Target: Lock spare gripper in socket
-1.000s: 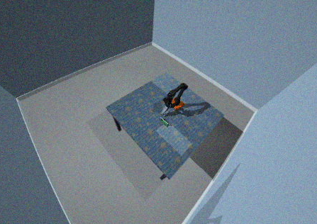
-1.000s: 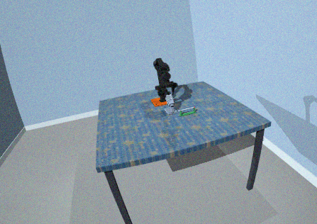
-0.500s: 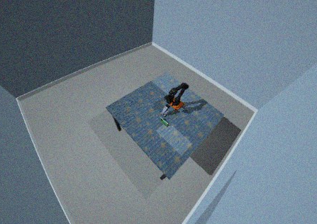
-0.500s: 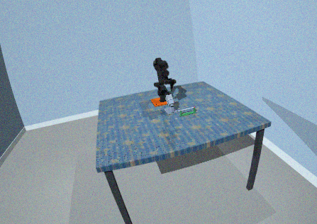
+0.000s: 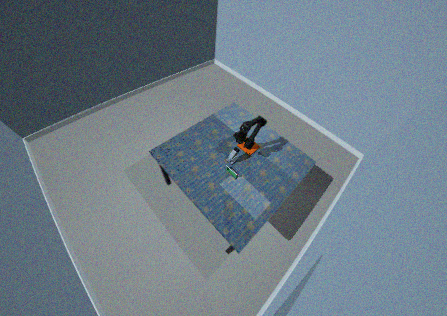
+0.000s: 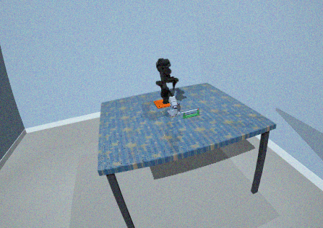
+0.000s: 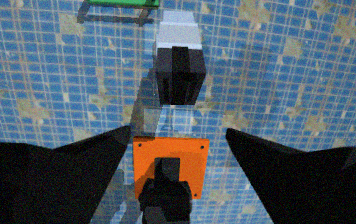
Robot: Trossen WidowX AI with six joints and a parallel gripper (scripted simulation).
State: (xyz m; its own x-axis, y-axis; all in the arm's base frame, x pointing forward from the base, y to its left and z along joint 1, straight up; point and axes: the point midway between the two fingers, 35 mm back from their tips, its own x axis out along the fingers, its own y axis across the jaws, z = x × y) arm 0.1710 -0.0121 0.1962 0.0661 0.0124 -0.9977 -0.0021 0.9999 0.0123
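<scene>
Now: the green piece 210 mm ahead of my gripper tip, 150 mm below it and 110 mm to the left of it. From my gripper tip the other things lie so: spare gripper 80 mm ahead, 60 mm below; gripper socket 120 mm below, 100 mm ahead, 10 mm to the left.
</scene>
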